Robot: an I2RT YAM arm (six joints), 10 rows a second.
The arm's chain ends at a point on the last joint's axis. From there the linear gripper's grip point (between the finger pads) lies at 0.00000 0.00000 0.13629 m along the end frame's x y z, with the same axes.
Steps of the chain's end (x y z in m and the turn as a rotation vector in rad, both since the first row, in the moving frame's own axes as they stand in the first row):
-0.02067, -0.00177, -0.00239, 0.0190, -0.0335, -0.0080
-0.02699, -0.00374, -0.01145, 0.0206, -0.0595, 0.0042
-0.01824, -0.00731, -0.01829, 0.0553, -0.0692, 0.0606
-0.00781, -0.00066, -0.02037, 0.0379, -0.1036, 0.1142
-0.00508, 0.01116, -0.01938, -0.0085, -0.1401, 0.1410
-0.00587, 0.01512, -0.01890, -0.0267, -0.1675, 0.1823
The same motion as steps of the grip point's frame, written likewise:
-0.02524, -0.00434, -0.00249, 0.0190, -0.0335, -0.0080
-0.03509, -0.00656, -0.01172, 0.0206, -0.0595, 0.0042
-0.02743, -0.01512, -0.01882, 0.0553, -0.0692, 0.0606
-0.02158, -0.00661, -0.02120, 0.0379, -0.1036, 0.1142
-0.02413, 0.01097, -0.02072, -0.0085, -0.1401, 0.1410
-0.02879, 0.01665, -0.02085, -0.0267, -0.1675, 0.1823

